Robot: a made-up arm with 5 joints.
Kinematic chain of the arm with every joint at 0, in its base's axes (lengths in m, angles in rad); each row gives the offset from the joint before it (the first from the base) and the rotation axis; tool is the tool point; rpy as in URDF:
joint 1: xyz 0.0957 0 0.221 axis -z
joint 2: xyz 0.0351 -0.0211 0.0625 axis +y
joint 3: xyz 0.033 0 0.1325 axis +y
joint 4: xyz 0.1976 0 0.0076 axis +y
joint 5: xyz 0.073 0.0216 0 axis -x
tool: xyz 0 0 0 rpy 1.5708 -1.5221 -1.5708
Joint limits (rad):
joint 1: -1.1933..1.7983
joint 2: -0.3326..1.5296
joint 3: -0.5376..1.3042
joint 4: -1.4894..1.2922
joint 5: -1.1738..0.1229
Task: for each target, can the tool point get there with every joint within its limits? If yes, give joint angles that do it. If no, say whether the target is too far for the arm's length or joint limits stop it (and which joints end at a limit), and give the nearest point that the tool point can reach.
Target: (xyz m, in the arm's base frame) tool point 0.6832 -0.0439 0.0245
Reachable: no: too far | nearest point 0.4784 -0.0286 0.1205 | short by 0.227 m
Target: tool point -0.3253 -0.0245 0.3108
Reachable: no: joint limits stop it (at a limit: joint 2, joint 3) | nearest point 0.0088 -0.0051 0.2099 | short by 0.350 m
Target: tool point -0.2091 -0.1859 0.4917
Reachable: no: joint limits stop it (at a limit: joint 1) | nearest point 0.0398 -0.2435 0.4917 | short by 0.256 m
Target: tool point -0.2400 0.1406 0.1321
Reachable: no: joint limits stop it (at a limit: joint 2, joint 3) | nearest point 0.0134 0.0345 0.1771 | short by 0.278 m
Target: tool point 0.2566 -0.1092 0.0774
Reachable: yes | joints 0.5988 0.8566 0.5912 0.0426 -0.3678
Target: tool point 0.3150 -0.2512 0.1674
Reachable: yes | joints 0.8546 0.8549 -0.2519 0.8344 -0.8021
